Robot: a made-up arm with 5 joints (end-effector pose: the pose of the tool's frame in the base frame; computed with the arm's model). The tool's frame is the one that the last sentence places. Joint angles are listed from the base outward.
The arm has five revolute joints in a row. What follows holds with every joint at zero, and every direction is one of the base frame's.
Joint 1 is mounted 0.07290 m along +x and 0.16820 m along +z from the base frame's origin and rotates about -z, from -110.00 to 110.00 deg.
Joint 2 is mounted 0.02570 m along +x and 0.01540 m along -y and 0.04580 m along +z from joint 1 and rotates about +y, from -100.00 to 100.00 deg.
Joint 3 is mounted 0.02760 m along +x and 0.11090 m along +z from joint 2 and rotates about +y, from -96.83 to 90.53 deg.
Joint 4 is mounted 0.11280 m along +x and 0.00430 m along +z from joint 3 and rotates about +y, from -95.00 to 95.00 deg.
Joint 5 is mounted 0.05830 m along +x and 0.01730 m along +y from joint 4 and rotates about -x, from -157.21 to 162.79 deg.
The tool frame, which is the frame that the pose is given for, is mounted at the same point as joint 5; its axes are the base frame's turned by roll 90.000, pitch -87.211 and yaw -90.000 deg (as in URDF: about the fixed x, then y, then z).
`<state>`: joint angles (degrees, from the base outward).
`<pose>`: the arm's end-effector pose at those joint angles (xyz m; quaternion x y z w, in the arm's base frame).
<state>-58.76 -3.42 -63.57 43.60 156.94</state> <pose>0.1440 0.1209 0.4550 0.6181 0.5625 -0.5266 0.1555</pose>
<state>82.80 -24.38 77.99 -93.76 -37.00</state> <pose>0.0898 -0.1188 0.2757 -0.3324 -0.8437 -0.3696 0.2024</pose>
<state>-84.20 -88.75 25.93 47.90 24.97</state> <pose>0.0730 0.0196 0.3613 0.4085 -0.6796 0.4878 0.3651</pose>
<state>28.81 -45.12 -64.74 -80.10 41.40</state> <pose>-0.0429 0.0659 0.4064 0.3569 0.5349 0.0654 0.7630</pose>
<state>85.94 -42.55 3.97 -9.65 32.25</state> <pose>0.0815 -0.0950 0.4315 -0.7897 -0.4992 -0.1687 0.3141</pose>
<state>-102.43 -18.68 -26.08 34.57 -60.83</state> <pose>0.0386 0.1468 0.4207 0.7614 -0.0932 0.2131 0.6051</pose>
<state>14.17 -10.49 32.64 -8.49 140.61</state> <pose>0.2628 -0.0460 0.2758 -0.5996 -0.1496 0.6930 0.3712</pose>
